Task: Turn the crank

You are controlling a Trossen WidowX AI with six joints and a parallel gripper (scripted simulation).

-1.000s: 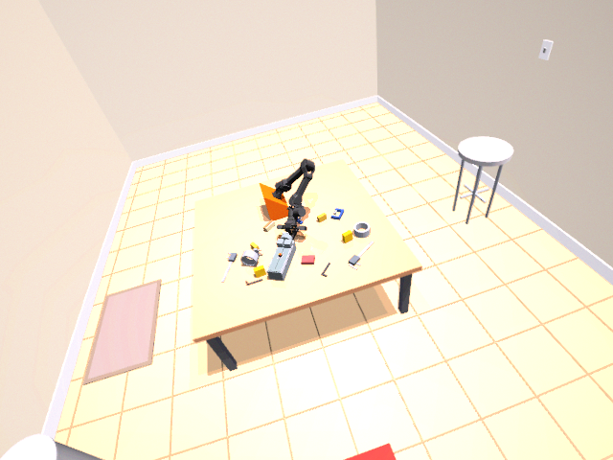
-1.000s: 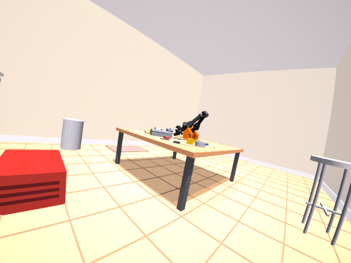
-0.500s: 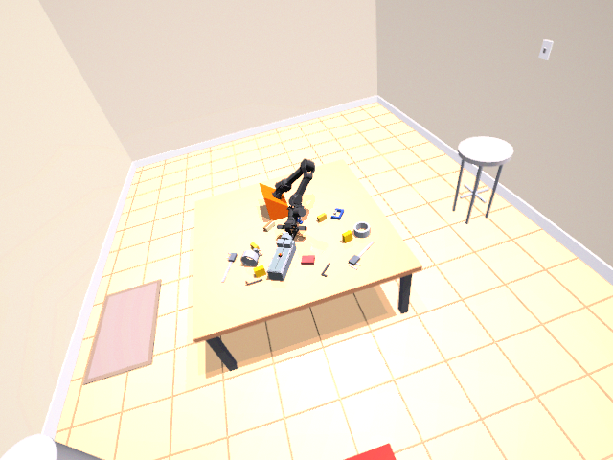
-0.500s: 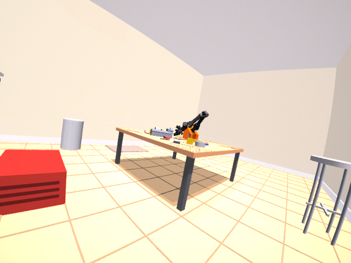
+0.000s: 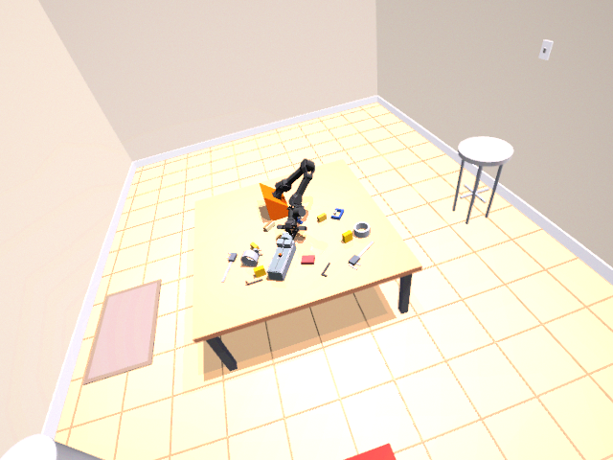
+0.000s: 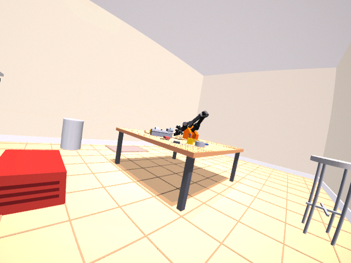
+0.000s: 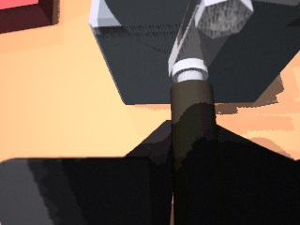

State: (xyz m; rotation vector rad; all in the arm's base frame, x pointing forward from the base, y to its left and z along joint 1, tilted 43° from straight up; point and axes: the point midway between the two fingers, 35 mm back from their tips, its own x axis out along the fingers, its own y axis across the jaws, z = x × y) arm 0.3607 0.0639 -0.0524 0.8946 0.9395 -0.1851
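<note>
The dark crank handle is 2 cm behind my gripper tip, 1 cm to the left of it and 3 cm above it. The rest, counted from my gripper tip: red pointer 14 cm ahead, 9 cm to the right, 5 cm above; red block 18 cm ahead, 6 cm to the left, 2 cm below.
</note>
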